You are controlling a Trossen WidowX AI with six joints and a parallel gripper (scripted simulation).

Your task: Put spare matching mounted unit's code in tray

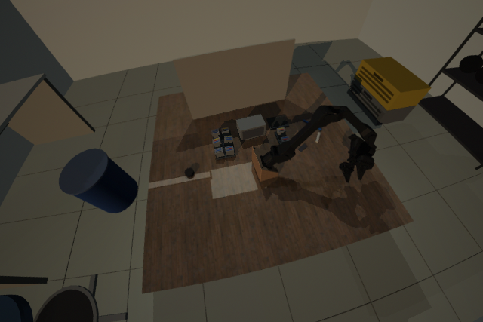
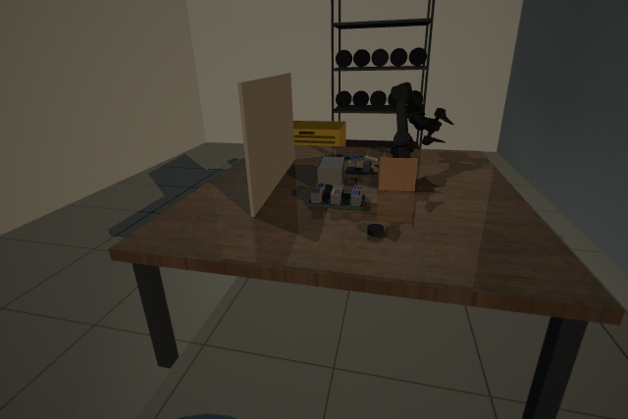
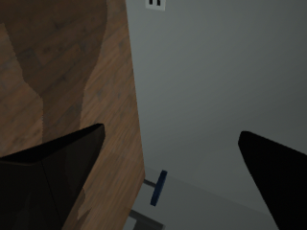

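Right now the grey spare cube is 49 cm ahead of my gripper tip, 55 cm to the left of it and 12 cm below it. Round my gripper tip: blue bar 48 cm ahead, 2 cm to the right, 15 cm below; grey mounted unit 48 cm ahead, 40 cm to the left, 11 cm below; black puck 24 cm ahead, 78 cm to the left, 15 cm below.
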